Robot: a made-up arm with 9 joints. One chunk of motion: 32 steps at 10 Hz.
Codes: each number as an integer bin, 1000 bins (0 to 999) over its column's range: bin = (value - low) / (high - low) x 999, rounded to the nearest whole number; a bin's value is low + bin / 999 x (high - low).
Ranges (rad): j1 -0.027..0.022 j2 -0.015..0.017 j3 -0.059..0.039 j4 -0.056..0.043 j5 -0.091..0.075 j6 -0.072..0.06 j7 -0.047..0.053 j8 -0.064..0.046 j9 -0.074..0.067
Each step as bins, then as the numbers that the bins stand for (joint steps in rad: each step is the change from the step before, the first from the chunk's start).
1 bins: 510 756 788 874 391 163 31 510 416
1 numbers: -0.00198 0.00922 0.01830 0.03061 -0.02603 -0.05046 -0.04390 -0.00784 -0.01529
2 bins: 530 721 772 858 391 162 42 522 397
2 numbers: -0.00100 0.00810 0.01673 0.02903 -0.02603 -0.05059 -0.04280 -0.00652 -0.01797
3 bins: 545 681 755 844 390 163 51 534 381
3 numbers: -0.00027 0.00681 0.01506 0.02764 -0.02620 -0.05046 -0.04189 -0.00520 -0.02023
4 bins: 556 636 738 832 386 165 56 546 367
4 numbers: 0.00027 0.00537 0.01340 0.02645 -0.02686 -0.05020 -0.04139 -0.00388 -0.02220
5 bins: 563 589 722 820 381 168 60 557 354
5 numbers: 0.00061 0.00387 0.01183 0.02526 -0.02769 -0.04980 -0.04099 -0.00267 -0.02404
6 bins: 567 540 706 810 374 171 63 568 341
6 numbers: 0.00081 0.00230 0.01026 0.02427 -0.02885 -0.04941 -0.04069 -0.00146 -0.02587
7 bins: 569 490 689 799 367 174 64 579 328
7 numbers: 0.00091 0.00070 0.00859 0.02318 -0.03002 -0.04901 -0.04059 -0.00025 -0.02771
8 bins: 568 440 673 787 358 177 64 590 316
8 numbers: 0.00086 -0.00091 0.00702 0.02199 -0.03151 -0.04861 -0.04059 0.00096 -0.02940
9 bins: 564 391 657 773 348 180 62 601 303
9 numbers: 0.00066 -0.00248 0.00545 0.02060 -0.03317 -0.04822 -0.04079 0.00218 -0.03123
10 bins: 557 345 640 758 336 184 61 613 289
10 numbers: 0.00032 -0.00395 0.00378 0.01912 -0.03517 -0.04769 -0.04089 0.00350 -0.03321
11 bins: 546 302 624 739 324 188 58 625 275
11 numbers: -0.00022 -0.00533 0.00221 0.01723 -0.03716 -0.04716 -0.04119 0.00482 -0.03519
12 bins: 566 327 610 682 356 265 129 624 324
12 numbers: 0.00076 -0.00453 0.00084 0.01159 -0.03184 -0.03698 -0.03409 0.00471 -0.02827
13 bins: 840 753 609 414 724 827 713 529 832
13 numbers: 0.01420 0.00912 0.00074 -0.01497 0.02930 0.03727 0.02437 -0.00575 0.04343
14 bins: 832 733 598 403 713 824 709 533 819
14 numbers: 0.01381 0.00848 -0.00034 -0.01606 0.02748 0.03688 0.02397 -0.00531 0.04159
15 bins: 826 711 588 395 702 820 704 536 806
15 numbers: 0.01351 0.00777 -0.00132 -0.01686 0.02565 0.03635 0.02347 -0.00498 0.03976
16 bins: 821 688 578 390 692 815 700 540 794
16 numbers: 0.01327 0.00704 -0.00230 -0.01735 0.02399 0.03569 0.02307 -0.00454 0.03807
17 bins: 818 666 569 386 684 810 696 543 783
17 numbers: 0.01312 0.00633 -0.00318 -0.01775 0.02266 0.03503 0.02267 -0.00421 0.03651
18 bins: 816 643 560 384 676 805 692 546 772
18 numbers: 0.01302 0.00560 -0.00407 -0.01795 0.02133 0.03437 0.02227 -0.00388 0.03496
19 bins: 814 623 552 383 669 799 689 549 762
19 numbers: 0.01293 0.00496 -0.00485 -0.01805 0.02017 0.03357 0.02197 -0.00355 0.03355
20 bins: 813 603 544 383 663 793 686 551 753
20 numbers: 0.01288 0.00432 -0.00563 -0.01805 0.01917 0.03278 0.02167 -0.00333 0.03228
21 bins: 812 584 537 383 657 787 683 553 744
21 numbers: 0.01283 0.00371 -0.00632 -0.01805 0.01817 0.03199 0.02137 -0.00311 0.03101
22 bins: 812 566 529 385 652 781 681 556 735
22 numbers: 0.01283 0.00313 -0.00711 -0.01785 0.01734 0.03120 0.02117 -0.00278 0.02974
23 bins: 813 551 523 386 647 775 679 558 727
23 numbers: 0.01288 0.00265 -0.00769 -0.01775 0.01651 0.03040 0.02097 -0.00256 0.02861
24 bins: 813 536 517 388 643 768 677 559 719
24 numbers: 0.01288 0.00217 -0.00828 -0.01755 0.01584 0.02948 0.02077 -0.00245 0.02748
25 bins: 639 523 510 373 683 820 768 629 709
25 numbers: 0.00434 0.00175 -0.00897 -0.01904 0.02249 0.03635 0.02988 0.00526 0.02607
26 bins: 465 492 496 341 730 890 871 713 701
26 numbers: -0.00419 0.00076 -0.01034 -0.02221 0.03030 0.04560 0.04019 0.01451 0.02494
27 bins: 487 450 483 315 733 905 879 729 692
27 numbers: -0.00311 -0.00059 -0.01162 -0.02478 0.03080 0.04758 0.04099 0.01627 0.02367
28 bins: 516 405 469 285 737 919 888 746 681
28 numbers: -0.00169 -0.00203 -0.01299 -0.02776 0.03146 0.04943 0.04189 0.01814 0.02212
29 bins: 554 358 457 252 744 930 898 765 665
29 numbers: 0.00017 -0.00353 -0.01417 -0.03103 0.03263 0.05088 0.04289 0.02023 0.01986
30 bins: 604 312 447 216 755 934 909 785 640
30 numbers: 0.00263 -0.00501 -0.01515 -0.03459 0.03446 0.05141 0.04399 0.02244 0.01633
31 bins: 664 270 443 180 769 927 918 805 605
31 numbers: 0.00557 -0.00635 -0.01554 -0.03816 0.03678 0.05049 0.04489 0.02464 0.01139
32 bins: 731 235 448 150 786 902 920 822 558
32 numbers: 0.00885 -0.00747 -0.01505 -0.04114 0.03961 0.04718 0.04509 0.02651 0.00476
